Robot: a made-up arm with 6 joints. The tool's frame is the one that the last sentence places.
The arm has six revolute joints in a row. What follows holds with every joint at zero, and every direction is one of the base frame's. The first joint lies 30 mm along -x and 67 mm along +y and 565 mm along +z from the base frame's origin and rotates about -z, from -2.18 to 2.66 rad. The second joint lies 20 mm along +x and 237 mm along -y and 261 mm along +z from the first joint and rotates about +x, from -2.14 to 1.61 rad. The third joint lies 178 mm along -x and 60 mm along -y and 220 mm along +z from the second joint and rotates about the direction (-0.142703, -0.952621, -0.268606), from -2.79 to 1.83 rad. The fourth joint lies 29 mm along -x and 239 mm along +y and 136 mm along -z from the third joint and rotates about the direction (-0.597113, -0.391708, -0.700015), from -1.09 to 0.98 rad. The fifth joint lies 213 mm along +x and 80 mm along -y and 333 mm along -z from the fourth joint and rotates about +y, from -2.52 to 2.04 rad. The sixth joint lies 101 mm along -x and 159 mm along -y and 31 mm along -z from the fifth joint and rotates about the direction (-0.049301, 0.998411, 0.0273), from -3.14 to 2.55 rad. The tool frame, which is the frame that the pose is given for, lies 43 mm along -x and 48 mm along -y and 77 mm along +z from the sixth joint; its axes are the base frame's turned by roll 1.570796, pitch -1.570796 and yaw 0 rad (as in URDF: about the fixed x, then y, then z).
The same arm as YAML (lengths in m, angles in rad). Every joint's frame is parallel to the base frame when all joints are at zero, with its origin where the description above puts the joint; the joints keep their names.
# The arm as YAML. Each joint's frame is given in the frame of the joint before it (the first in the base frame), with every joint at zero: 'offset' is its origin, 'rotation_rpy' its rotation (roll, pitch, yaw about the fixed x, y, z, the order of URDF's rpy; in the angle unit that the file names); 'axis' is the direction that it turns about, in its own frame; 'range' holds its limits. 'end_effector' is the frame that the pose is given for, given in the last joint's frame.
length_unit: m
angle_unit: rad
chain:
  - id: joint 1
    offset: [-0.03, 0.067, 0.565]
    rotation_rpy: [0.0, 0.0, 0.0]
    axis: "-z"
    range: [-2.18, 2.66]
  - id: joint 2
    offset: [0.02, -0.237, 0.261]
    rotation_rpy: [0.0, 0.0, 0.0]
    axis: "+x"
    range: [-2.14, 1.61]
  - id: joint 3
    offset: [-0.178, -0.06, 0.22]
    rotation_rpy: [0.0, 0.0, 0.0]
    axis: [-0.142703, -0.952621, -0.268606]
    range: [-2.79, 1.83]
  - id: joint 4
    offset: [-0.029, 0.239, -0.136]
    rotation_rpy: [0.0, 0.0, 0.0]
    axis: [-0.597113, -0.391708, -0.700015]
    range: [-1.09, 0.98]
  - id: joint 5
    offset: [0.213, -0.08, -0.333]
    rotation_rpy: [0.0, 0.0, 0.0]
    axis: "+y"
    range: [-2.52, 2.04]
  - id: joint 6
    offset: [-0.101, -0.159, -0.031]
    rotation_rpy: [0.0, 0.0, 0.0]
    axis: [-0.049301, 0.998411, 0.0273]
    range: [-3.14, 2.55]
end_effector:
  offset: [-0.043, -0.048, 0.077]
  rotation_rpy: [1.5708, -1.5708, 0.0]

